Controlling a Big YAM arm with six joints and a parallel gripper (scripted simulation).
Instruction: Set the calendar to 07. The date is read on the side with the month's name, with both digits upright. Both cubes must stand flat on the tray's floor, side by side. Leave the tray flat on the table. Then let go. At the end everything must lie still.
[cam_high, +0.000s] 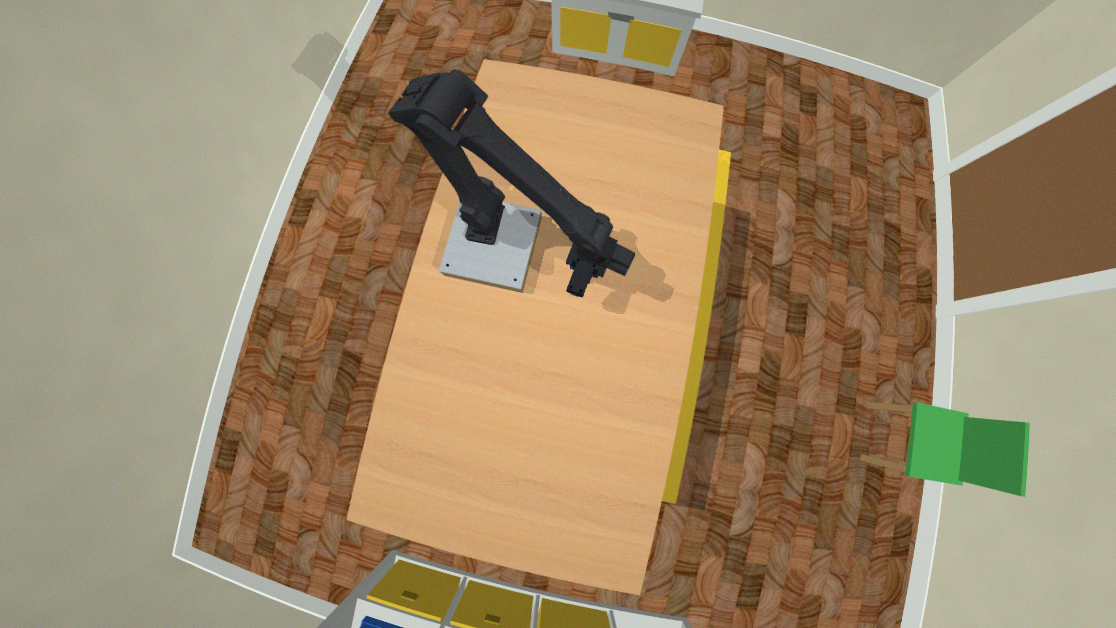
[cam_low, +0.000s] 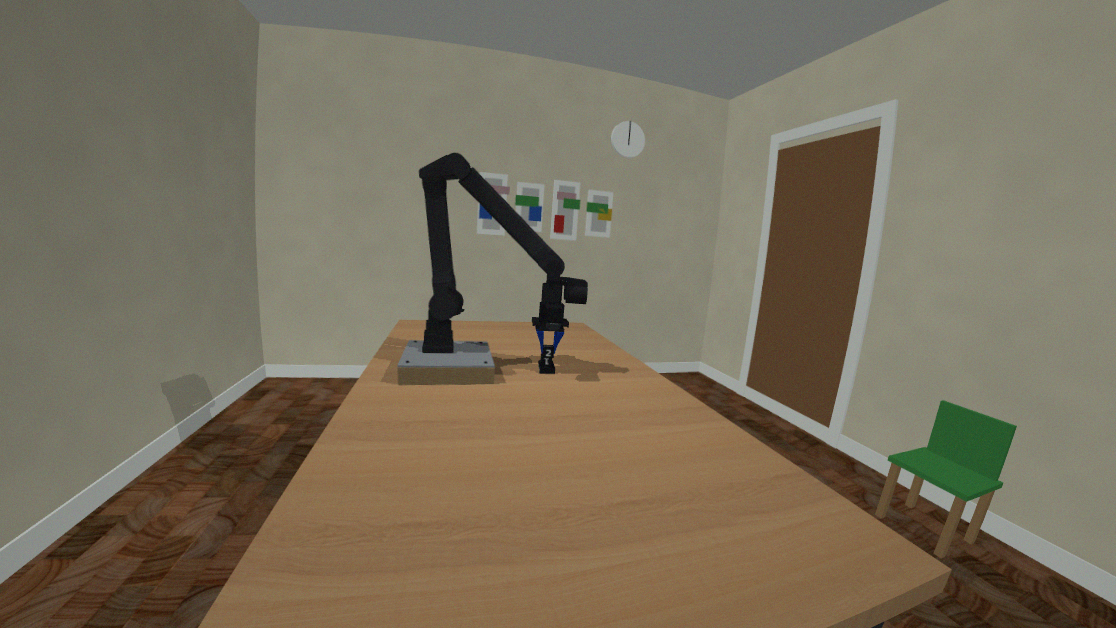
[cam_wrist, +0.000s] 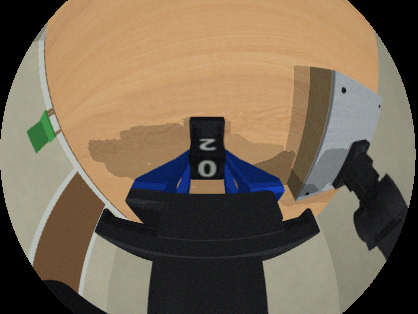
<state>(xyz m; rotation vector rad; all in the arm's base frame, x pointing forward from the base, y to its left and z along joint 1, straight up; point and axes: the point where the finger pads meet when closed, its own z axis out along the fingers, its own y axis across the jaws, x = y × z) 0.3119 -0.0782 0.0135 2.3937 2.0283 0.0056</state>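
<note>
The black cube lies right at my hand. From my hand the other things lie so: black tray 6 cm below, 2 cm to the left.
</note>
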